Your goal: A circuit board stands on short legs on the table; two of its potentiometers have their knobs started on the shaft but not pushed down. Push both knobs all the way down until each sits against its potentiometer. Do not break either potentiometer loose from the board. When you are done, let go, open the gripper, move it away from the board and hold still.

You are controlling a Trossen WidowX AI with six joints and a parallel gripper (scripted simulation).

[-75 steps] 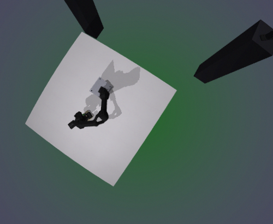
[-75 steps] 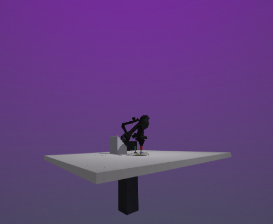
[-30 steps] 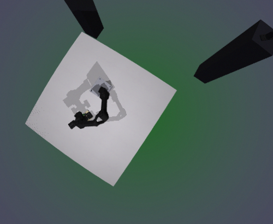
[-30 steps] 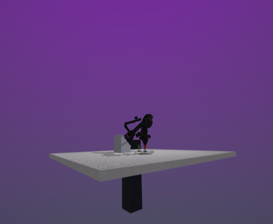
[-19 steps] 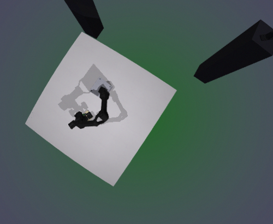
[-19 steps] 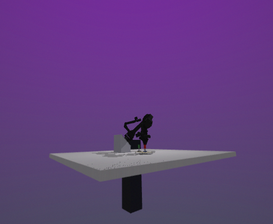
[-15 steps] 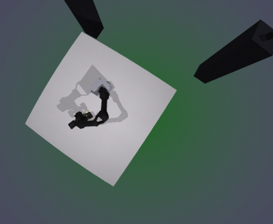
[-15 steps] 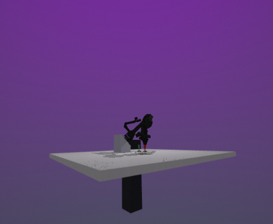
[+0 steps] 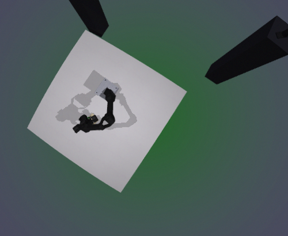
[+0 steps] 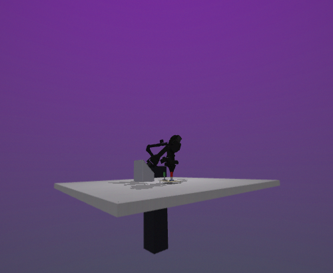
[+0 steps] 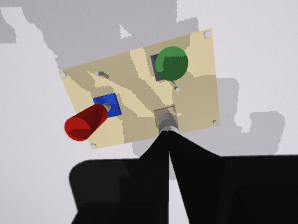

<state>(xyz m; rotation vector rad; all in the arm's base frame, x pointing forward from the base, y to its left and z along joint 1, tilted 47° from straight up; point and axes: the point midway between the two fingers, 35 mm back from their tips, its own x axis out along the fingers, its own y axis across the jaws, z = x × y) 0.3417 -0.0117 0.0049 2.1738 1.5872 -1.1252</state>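
Now: the white knob 20 mm below my gripper tip. From my gripper tip the other things lie so: red knob: 50 mm ahead, 40 mm to the right.
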